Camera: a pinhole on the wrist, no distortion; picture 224 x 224 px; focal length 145.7 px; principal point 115.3 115.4 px. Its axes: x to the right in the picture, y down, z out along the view. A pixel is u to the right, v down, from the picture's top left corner.
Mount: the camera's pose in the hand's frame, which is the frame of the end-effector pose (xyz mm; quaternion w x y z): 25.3 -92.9 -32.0 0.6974 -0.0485 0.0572 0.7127
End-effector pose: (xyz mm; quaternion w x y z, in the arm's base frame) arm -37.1 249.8 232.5 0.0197 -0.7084 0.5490 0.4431
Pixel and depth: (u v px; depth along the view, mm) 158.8 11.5 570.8
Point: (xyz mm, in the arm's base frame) -473.6 110.3 -276.2
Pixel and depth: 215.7 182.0 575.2
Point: -631.6 529.8 270.6
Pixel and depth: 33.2 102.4 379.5
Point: -67.4 488.7 -152.2
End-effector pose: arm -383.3 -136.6 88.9 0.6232 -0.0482 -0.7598 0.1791
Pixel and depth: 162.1 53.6 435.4
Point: -808.3 -47.2 187.8
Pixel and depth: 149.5 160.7 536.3
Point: -833.8 -179.2 -152.5
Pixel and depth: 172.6 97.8 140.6
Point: -485.1 -160.6 118.4
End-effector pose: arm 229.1 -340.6 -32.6 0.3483 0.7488 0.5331 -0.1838
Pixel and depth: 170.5 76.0 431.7
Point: 442.2 -535.1 -335.3
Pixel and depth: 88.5 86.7 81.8
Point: 161.3 -330.6 -126.3
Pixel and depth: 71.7 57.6 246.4
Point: 179.0 -390.0 -308.9
